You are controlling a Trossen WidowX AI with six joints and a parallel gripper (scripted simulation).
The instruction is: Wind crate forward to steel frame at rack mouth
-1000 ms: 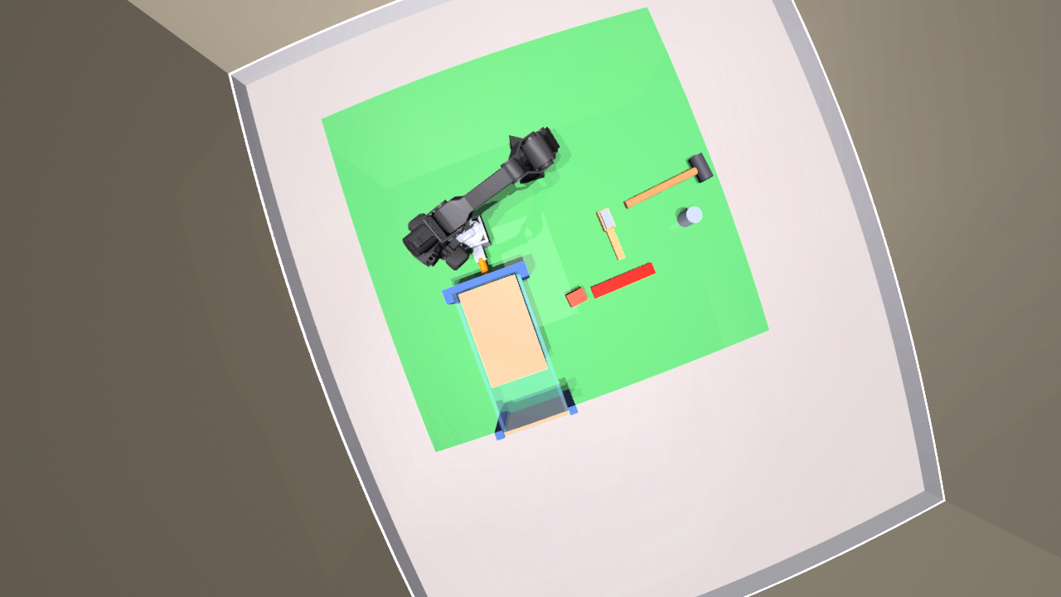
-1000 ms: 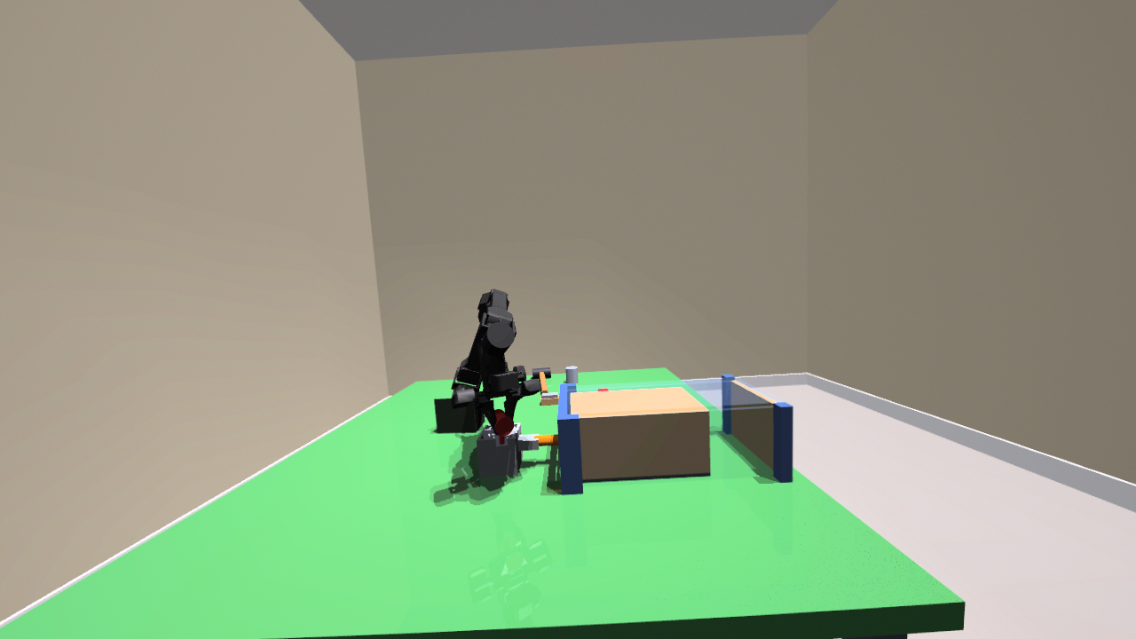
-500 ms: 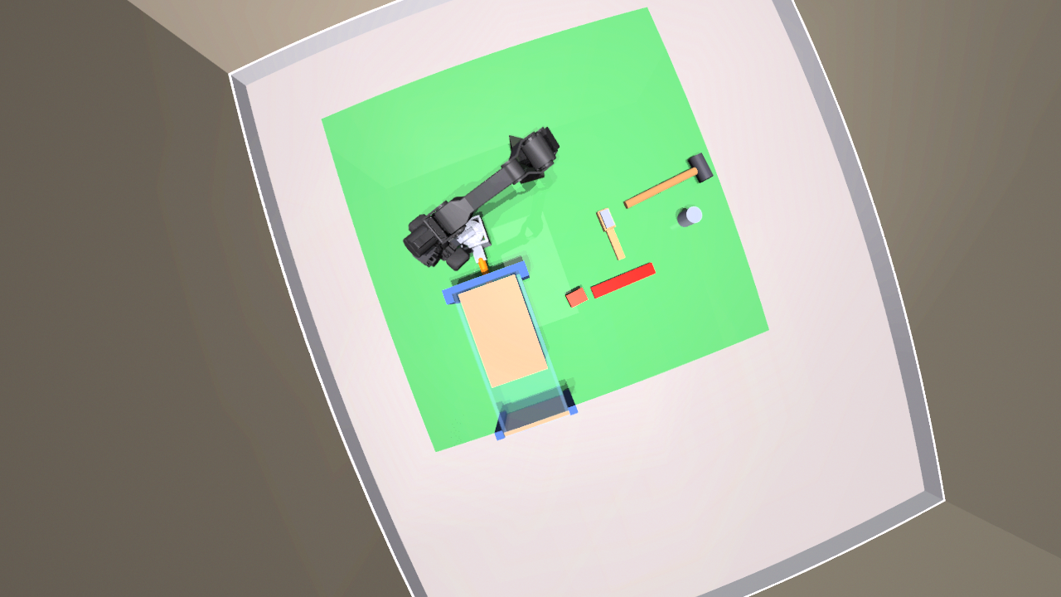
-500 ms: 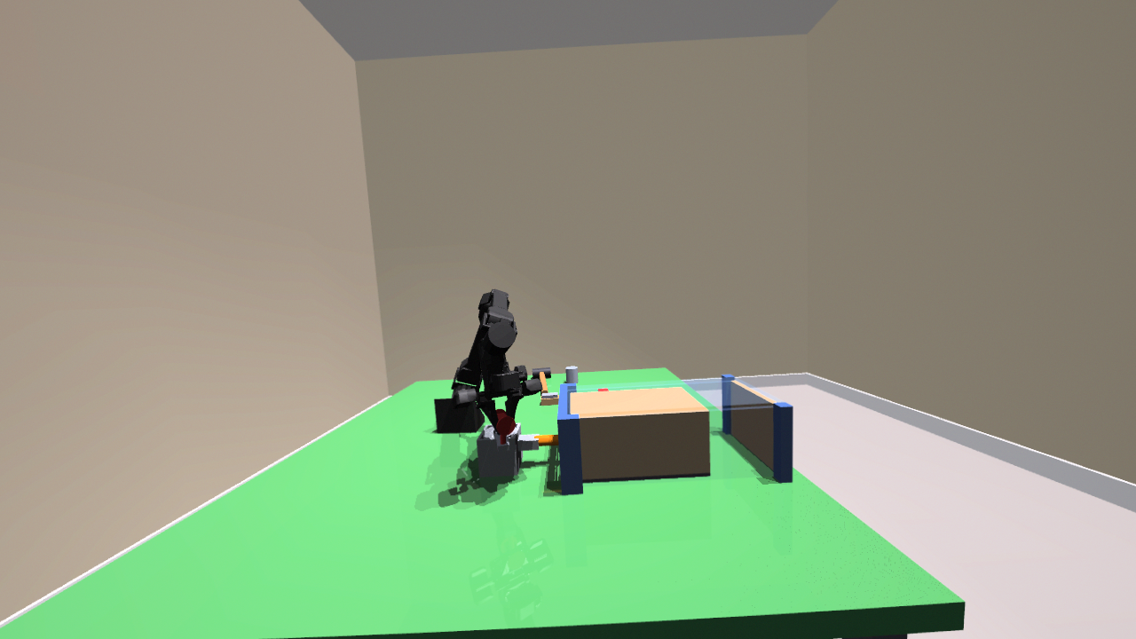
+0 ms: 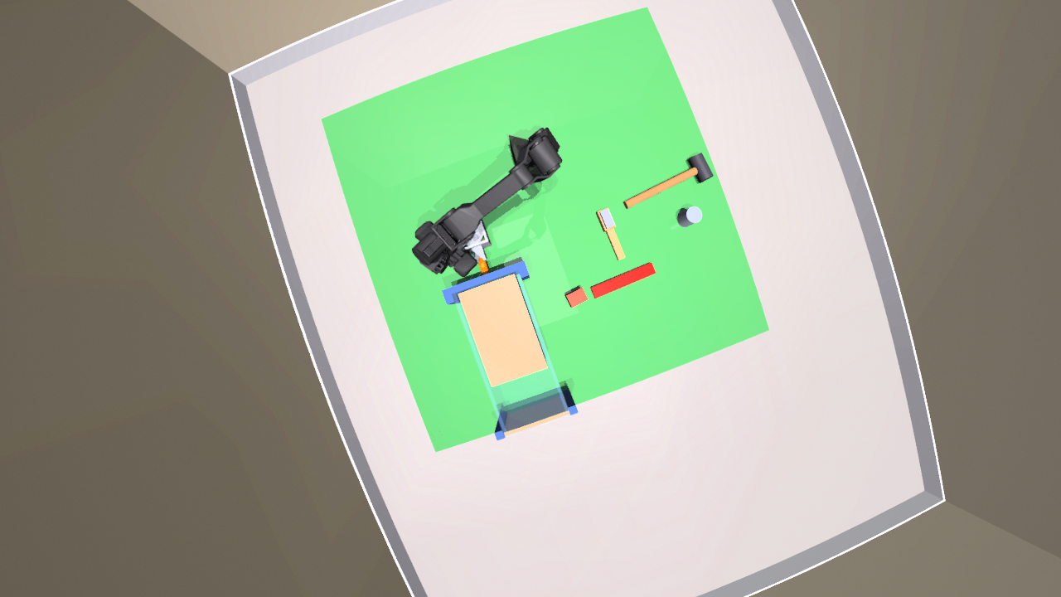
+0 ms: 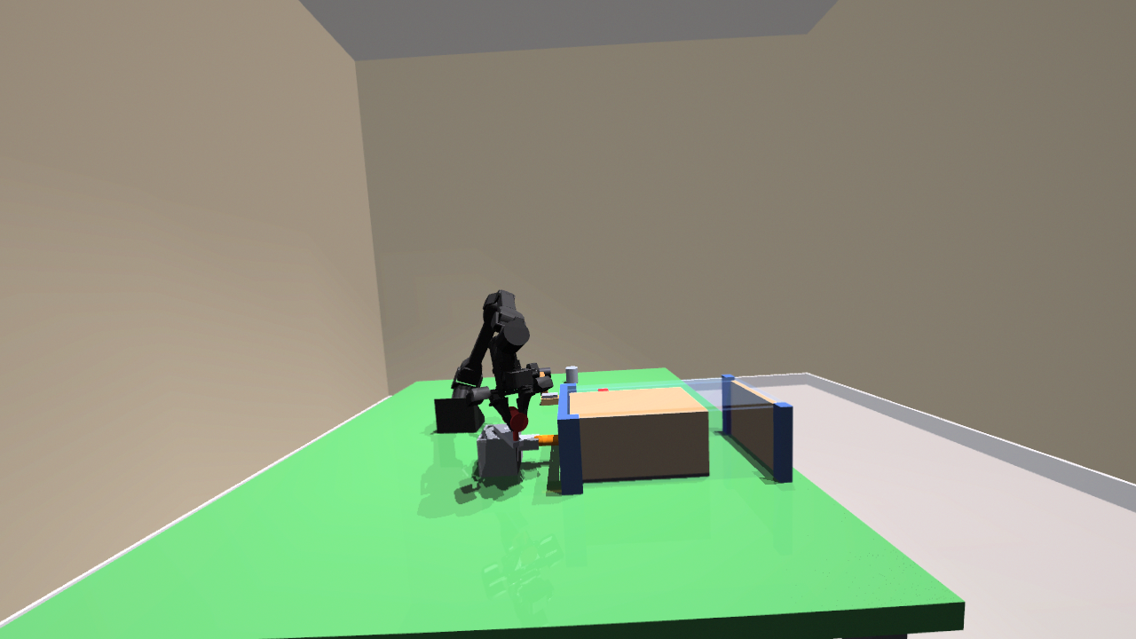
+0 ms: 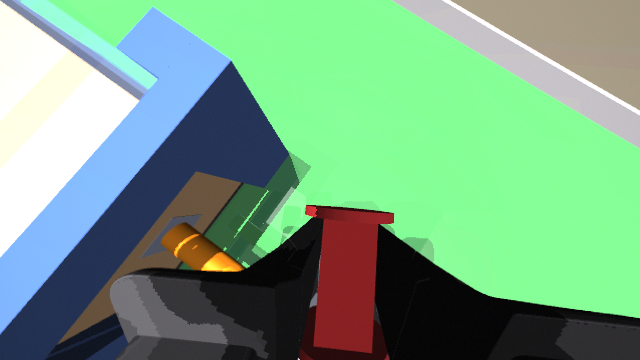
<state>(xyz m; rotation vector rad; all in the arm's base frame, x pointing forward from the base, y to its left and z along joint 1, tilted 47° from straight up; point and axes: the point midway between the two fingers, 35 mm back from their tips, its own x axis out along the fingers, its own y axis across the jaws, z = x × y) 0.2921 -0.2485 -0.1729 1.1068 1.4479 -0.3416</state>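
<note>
Now: gripper tip 4 cm past the winch handle, 4 cm to the right of it and 3 cm above it. From my gripper tip the other things lie so: blue steel frame 8 cm ahead, 11 cm to the left, 3 cm below; then winch 9 cm behind, 8 cm to the left, 10 cm below; then red knob 1 cm behind, 2 cm to the left.
</note>
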